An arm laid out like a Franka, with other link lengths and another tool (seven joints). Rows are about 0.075 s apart.
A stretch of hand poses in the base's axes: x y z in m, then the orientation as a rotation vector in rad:
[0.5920, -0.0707, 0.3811, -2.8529, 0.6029, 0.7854]
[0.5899, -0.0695, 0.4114, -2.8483, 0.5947, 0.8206]
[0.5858, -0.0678, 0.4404, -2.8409, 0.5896, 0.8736]
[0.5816, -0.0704, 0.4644, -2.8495, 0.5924, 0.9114]
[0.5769, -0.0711, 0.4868, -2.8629, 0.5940, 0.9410]
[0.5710, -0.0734, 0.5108, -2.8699, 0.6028, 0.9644]
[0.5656, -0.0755, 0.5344, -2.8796, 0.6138, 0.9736]
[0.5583, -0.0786, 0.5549, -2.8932, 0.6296, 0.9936]
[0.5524, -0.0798, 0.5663, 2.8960, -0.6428, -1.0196]
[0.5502, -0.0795, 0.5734, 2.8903, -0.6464, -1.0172]
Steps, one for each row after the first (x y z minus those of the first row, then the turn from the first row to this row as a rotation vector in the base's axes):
[-0.0021, 0.0012, 0.0303, 0.0031, 0.0230, 0.0068]
[-0.0062, 0.0029, 0.0593, 0.0050, 0.0583, 0.0128]
[-0.0104, 0.0003, 0.0833, -0.0088, 0.0838, 0.0186]
[-0.0151, -0.0004, 0.1057, -0.0257, 0.1034, 0.0259]
[-0.0210, -0.0027, 0.1297, -0.0385, 0.1194, 0.0261]
[-0.0264, -0.0048, 0.1533, -0.0525, 0.1261, 0.0245]
[-0.0337, -0.0079, 0.1738, -0.0733, 0.1400, 0.0230]
[-0.0396, -0.0091, 0.1852, -0.0938, 0.1598, 0.0223]
[-0.0418, -0.0088, 0.1923, -0.0997, 0.1608, 0.0207]

